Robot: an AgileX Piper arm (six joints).
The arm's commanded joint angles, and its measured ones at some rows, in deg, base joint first. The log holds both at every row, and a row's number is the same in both.
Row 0, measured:
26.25 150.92 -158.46 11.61 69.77 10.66
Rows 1 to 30, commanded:
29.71 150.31 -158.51 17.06 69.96 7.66
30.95 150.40 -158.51 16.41 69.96 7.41
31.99 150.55 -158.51 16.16 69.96 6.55
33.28 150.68 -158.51 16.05 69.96 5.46
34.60 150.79 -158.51 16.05 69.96 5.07
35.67 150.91 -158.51 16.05 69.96 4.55
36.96 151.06 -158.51 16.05 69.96 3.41
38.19 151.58 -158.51 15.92 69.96 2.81
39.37 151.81 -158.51 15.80 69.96 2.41
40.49 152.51 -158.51 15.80 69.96 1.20
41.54 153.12 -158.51 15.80 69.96 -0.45
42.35 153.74 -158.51 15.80 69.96 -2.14
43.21 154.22 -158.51 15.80 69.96 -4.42
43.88 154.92 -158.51 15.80 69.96 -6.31
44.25 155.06 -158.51 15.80 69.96 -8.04
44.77 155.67 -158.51 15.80 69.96 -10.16
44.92 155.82 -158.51 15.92 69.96 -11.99
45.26 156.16 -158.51 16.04 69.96 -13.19
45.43 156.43 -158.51 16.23 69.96 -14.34
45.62 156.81 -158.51 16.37 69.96 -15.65
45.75 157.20 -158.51 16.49 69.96 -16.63
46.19 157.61 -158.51 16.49 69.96 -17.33
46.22 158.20 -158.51 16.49 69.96 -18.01
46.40 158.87 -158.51 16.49 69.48 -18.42
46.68 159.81 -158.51 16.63 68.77 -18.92
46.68 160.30 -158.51 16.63 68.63 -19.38
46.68 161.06 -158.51 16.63 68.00 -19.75
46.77 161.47 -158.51 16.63 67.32 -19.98
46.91 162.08 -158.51 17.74 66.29 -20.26
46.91 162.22 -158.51 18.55 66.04 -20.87
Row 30, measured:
46.75 161.41 -158.46 16.70 68.05 -19.13
